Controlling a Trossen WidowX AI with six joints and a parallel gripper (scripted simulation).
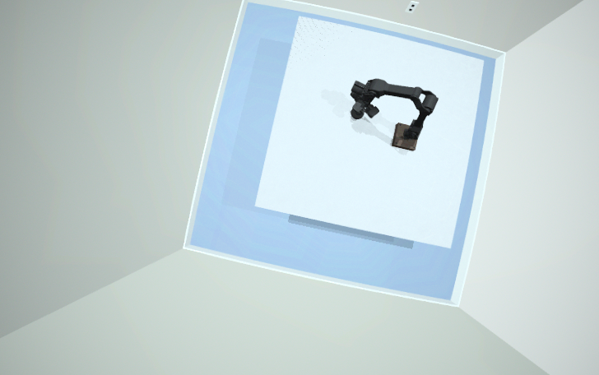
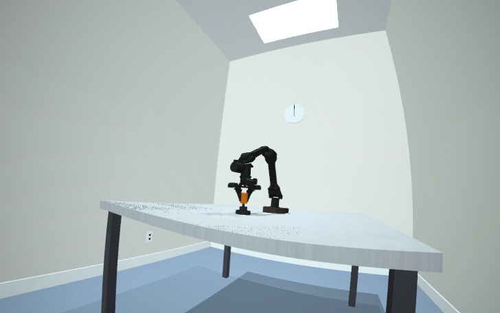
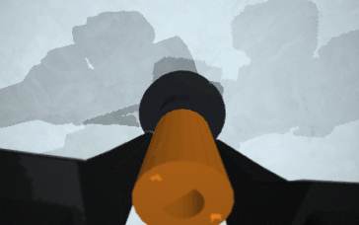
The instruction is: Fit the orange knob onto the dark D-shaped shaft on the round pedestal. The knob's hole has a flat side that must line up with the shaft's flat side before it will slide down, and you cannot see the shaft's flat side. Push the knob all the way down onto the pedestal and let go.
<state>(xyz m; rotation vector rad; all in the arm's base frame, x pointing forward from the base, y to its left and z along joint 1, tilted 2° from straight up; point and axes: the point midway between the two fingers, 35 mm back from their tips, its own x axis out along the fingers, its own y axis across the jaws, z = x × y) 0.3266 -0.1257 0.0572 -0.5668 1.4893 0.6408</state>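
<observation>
Right now my gripper tip is 20 mm below the orange knob. Also, from my gripper tip: round dark pedestal: 40 mm below.
</observation>
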